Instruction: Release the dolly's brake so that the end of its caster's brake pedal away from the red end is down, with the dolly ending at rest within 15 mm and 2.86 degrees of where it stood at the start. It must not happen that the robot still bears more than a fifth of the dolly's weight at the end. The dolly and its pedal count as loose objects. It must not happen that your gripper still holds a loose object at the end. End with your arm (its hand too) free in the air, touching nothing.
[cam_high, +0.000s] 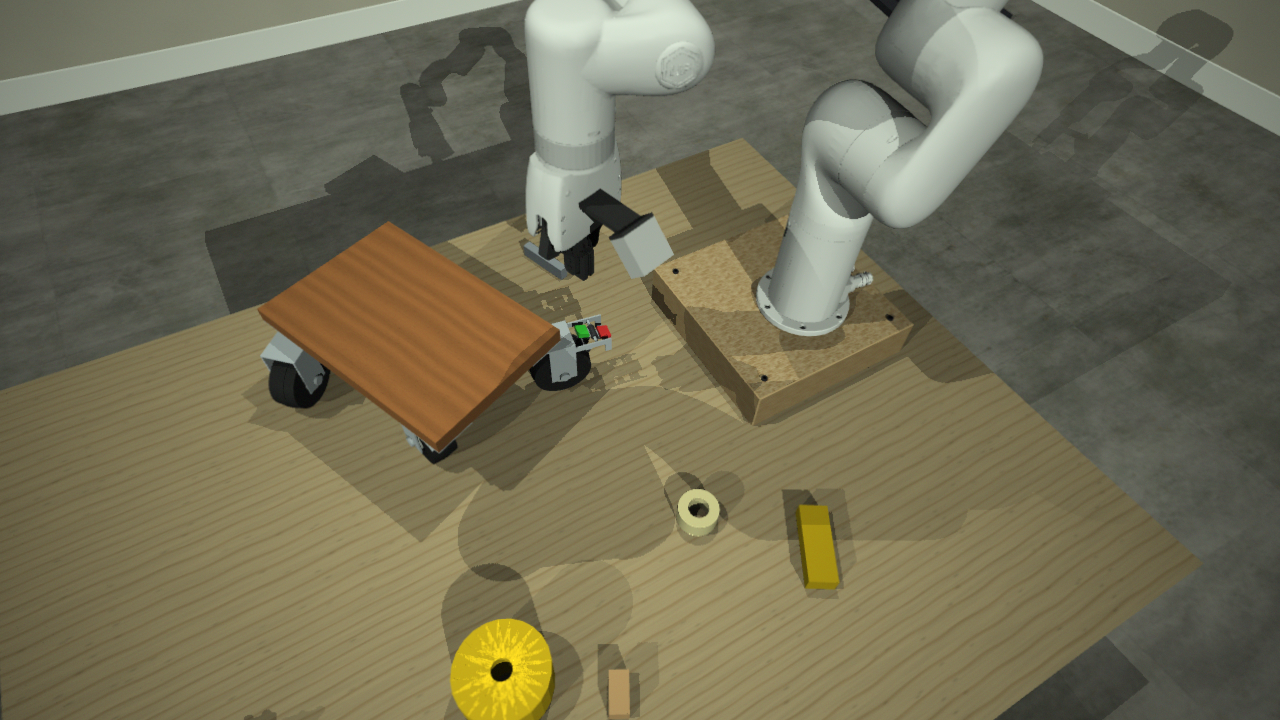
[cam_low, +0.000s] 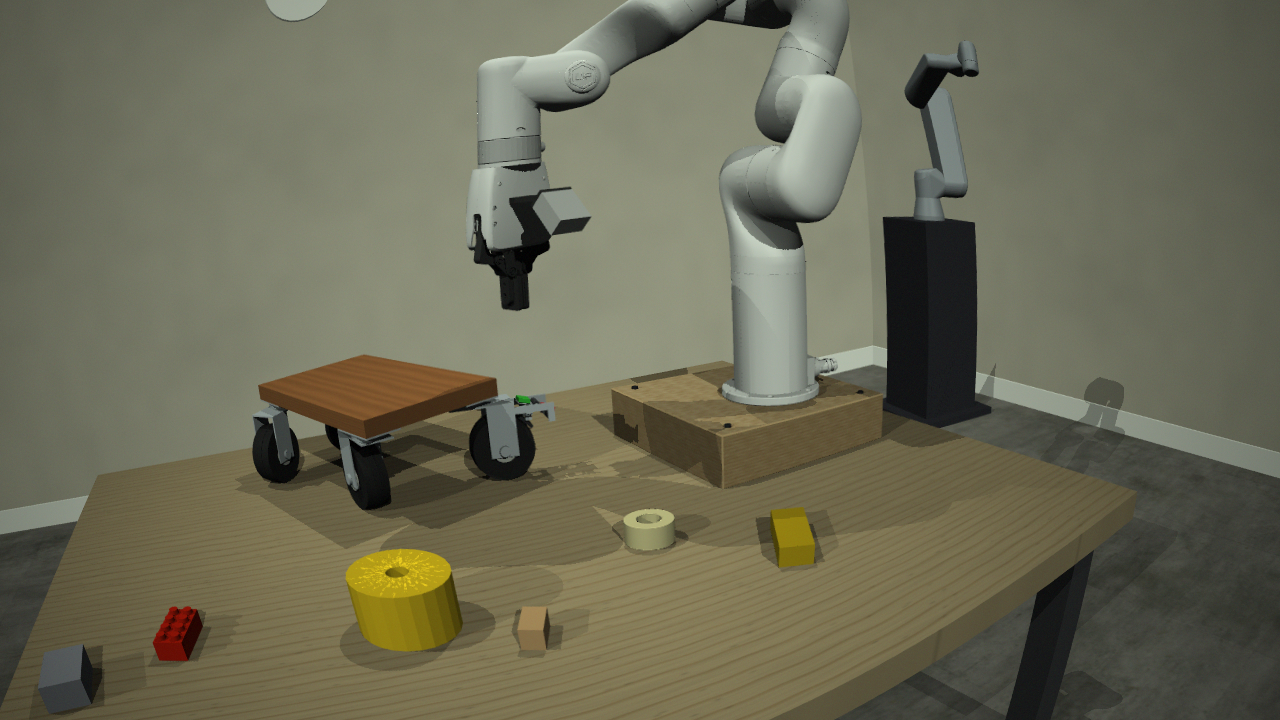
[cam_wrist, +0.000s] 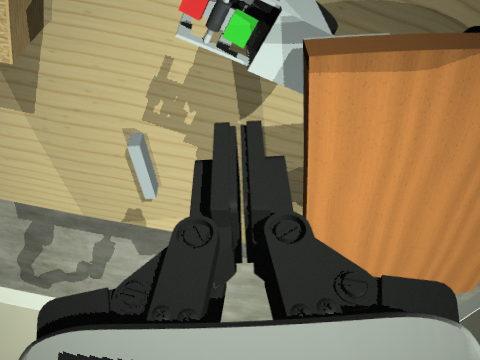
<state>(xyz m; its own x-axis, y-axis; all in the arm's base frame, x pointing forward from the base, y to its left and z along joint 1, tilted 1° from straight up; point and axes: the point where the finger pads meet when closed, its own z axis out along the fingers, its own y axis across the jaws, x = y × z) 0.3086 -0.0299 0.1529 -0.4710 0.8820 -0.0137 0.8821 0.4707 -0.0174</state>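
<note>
The brake pedal is 1 cm behind my hand and 14 cm below it. The rest, counted from my hand: cream ring (6 cm behind, 25 cm to the left, 21 cm below); grey bar (1 cm behind, 21 cm to the right, 21 cm below); yellow bar (17 cm behind, 33 cm to the left, 21 cm below).
</note>
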